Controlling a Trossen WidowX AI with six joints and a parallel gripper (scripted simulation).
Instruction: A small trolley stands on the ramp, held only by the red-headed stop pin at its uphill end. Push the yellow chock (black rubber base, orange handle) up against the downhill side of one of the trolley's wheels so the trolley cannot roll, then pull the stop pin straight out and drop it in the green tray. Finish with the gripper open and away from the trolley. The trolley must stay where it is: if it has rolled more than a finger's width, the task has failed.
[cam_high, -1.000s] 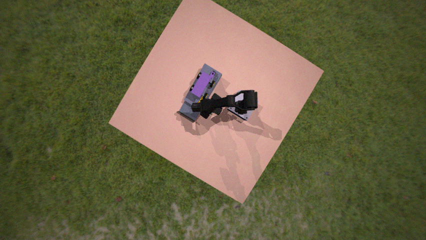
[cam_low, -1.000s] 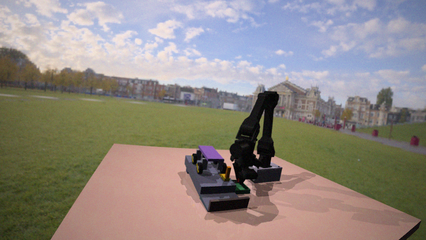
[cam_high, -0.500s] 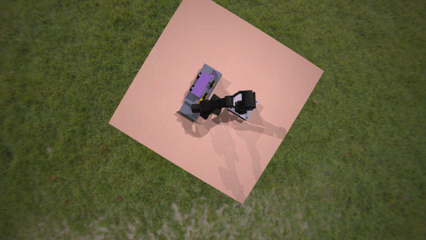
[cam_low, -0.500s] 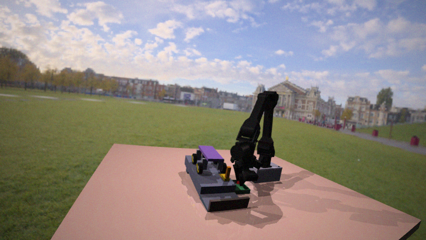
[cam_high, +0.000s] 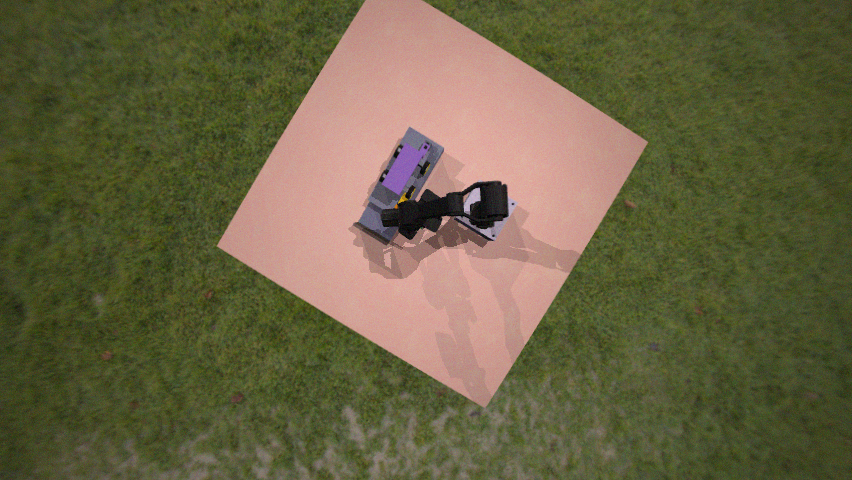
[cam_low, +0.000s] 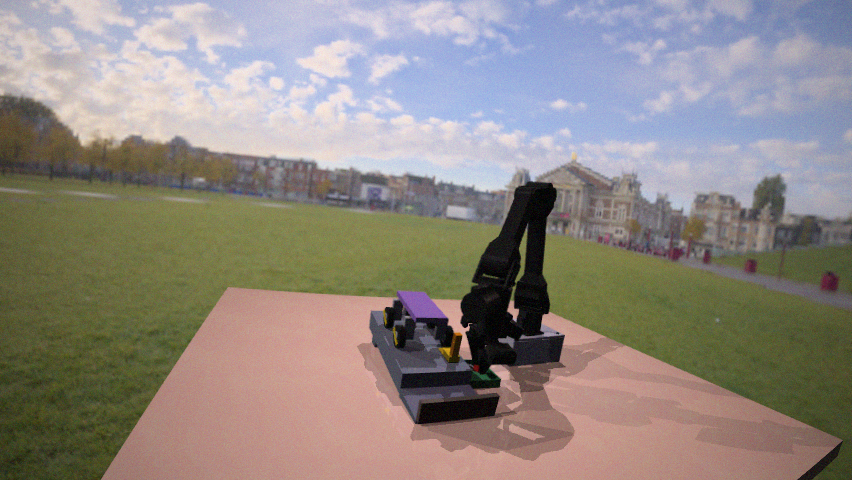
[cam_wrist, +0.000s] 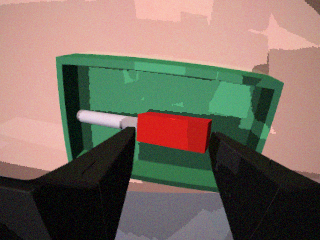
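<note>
Right now the red-headed stop pin is 20 mm to the right of my gripper tip and 10 mm below it. Also, from my gripper tip: green tray: 30 mm below, 10 mm to the right; then grey ramp: 120 mm ahead, 110 mm to the right, 20 mm above; then purple-topped trolley: 120 mm ahead, 100 mm to the right, 90 mm above.
</note>
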